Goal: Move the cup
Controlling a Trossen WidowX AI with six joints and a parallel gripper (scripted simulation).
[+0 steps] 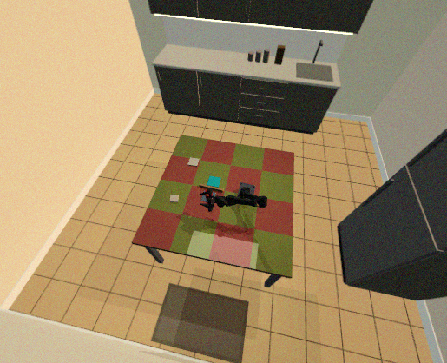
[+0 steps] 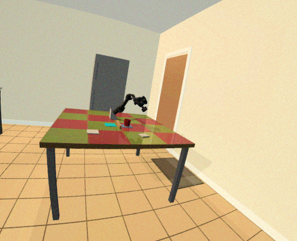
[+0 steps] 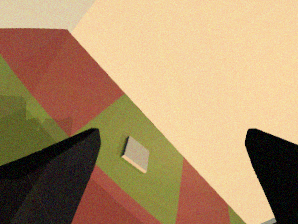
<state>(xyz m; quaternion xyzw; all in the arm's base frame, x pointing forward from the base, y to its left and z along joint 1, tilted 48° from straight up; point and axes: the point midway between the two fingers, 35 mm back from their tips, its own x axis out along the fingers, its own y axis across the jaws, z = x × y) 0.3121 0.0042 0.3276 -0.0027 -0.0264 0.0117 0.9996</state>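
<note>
Right now my gripper tip is 20 cm above the red cup, 17 cm to the left of it and 3 cm past it. Round my gripper tip: grey-blue pad: 25 cm below, 17 cm to the right, 3 cm behind; cyan pad: 35 cm to the right, 25 cm below, 5 cm behind; wooden bar: 26 cm to the right, 23 cm below, 4 cm behind.
</note>
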